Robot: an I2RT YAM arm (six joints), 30 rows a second.
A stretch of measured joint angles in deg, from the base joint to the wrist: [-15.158, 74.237, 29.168, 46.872, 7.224, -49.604]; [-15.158, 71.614, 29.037, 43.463, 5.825, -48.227]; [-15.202, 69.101, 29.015, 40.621, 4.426, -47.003]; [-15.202, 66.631, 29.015, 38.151, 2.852, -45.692]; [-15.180, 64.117, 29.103, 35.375, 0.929, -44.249]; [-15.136, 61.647, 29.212, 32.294, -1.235, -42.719]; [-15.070, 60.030, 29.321, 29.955, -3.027, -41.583]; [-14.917, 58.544, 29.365, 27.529, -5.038, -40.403]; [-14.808, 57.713, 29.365, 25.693, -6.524, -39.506]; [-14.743, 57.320, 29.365, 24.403, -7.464, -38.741]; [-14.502, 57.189, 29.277, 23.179, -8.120, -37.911]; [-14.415, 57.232, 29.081, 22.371, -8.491, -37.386]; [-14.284, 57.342, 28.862, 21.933, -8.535, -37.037]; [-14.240, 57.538, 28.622, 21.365, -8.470, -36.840]
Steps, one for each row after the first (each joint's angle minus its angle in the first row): [0.000, -2.623, -0.131, -3.409, -1.399, 1.377]; [-0.044, -5.136, -0.153, -6.251, -2.798, 2.601]; [-0.044, -7.606, -0.153, -8.721, -4.372, 3.912]; [-0.022, -10.120, -0.065, -11.497, -6.295, 5.355]; [0.022, -12.590, 0.044, -14.578, -8.459, 6.885]; [0.088, -14.207, 0.153, -16.917, -10.251, 8.021]; [0.241, -15.693, 0.197, -19.343, -12.262, 9.201]; [0.350, -16.524, 0.197, -21.179, -13.748, 10.098]; [0.415, -16.917, 0.197, -22.469, -14.688, 10.863]; [0.656, -17.048, 0.109, -23.693, -15.344, 11.693]; [0.743, -17.005, -0.087, -24.501, -15.715, 12.218]; [0.874, -16.895, -0.306, -24.939, -15.759, 12.567]; [0.918, -16.699, -0.546, -25.507, -15.694, 12.764]
